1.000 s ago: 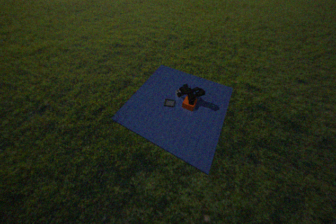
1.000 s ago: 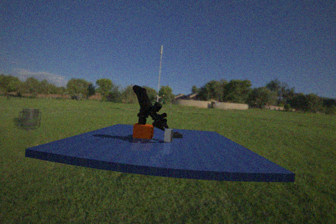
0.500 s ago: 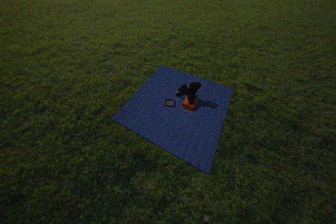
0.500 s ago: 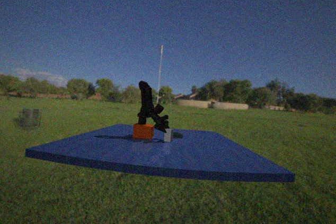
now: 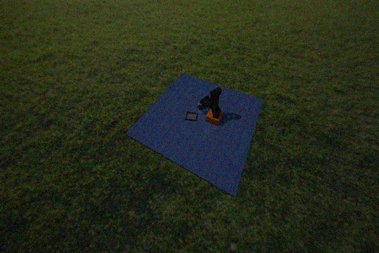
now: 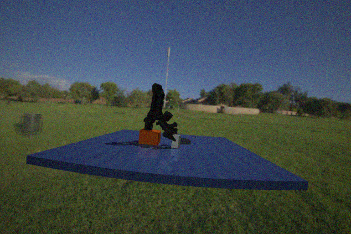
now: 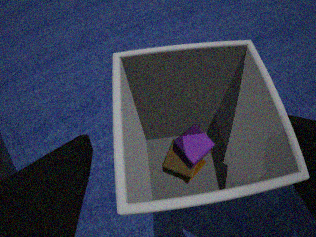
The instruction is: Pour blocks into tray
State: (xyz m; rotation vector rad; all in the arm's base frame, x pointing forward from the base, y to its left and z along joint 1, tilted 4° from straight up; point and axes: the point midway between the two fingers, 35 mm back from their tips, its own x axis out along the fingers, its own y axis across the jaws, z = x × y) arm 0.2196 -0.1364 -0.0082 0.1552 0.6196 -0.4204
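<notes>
My gripper tip is 1 cm past the purple block and 1 cm above it. From my gripper tip the other things lie so: square cup 3 cm below, 1 cm behind; tan block 3 cm below, 1 cm behind.
</notes>
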